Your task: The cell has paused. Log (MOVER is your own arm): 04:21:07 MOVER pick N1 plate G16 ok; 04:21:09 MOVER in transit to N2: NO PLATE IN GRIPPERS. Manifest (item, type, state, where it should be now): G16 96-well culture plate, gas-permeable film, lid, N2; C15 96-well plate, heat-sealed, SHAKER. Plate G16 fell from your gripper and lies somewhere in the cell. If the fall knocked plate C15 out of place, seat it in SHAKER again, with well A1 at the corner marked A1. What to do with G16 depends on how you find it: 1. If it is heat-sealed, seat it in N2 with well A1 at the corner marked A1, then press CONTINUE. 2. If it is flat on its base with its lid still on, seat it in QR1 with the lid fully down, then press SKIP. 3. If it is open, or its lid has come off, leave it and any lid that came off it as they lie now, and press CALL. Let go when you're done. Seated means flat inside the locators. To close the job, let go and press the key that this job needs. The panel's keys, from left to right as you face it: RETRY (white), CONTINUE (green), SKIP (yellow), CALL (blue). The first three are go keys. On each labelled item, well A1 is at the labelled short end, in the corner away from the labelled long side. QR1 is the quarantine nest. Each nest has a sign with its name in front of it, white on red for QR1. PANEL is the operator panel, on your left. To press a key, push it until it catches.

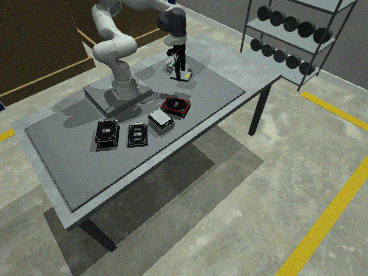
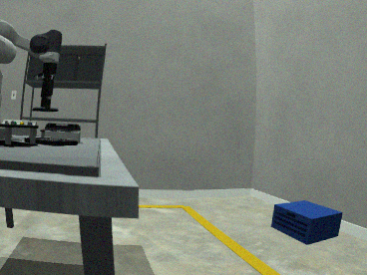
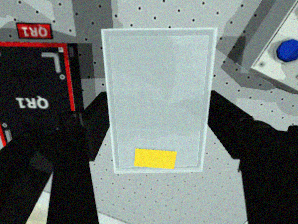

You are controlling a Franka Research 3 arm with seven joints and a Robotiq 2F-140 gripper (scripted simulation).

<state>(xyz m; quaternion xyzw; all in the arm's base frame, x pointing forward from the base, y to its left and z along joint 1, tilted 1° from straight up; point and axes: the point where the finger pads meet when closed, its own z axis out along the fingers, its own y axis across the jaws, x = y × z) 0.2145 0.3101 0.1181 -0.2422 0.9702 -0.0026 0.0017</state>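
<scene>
My hand is 1 cm above the plate lid. Round my hand: blue CALL key: 12 cm to the left, 11 cm behind, 9 cm below; QR1 nest: 14 cm to the right, 12 cm below, 10 cm ahead; yellow SKIP key: 16 cm behind, 12 cm to the left, 9 cm below.
</scene>
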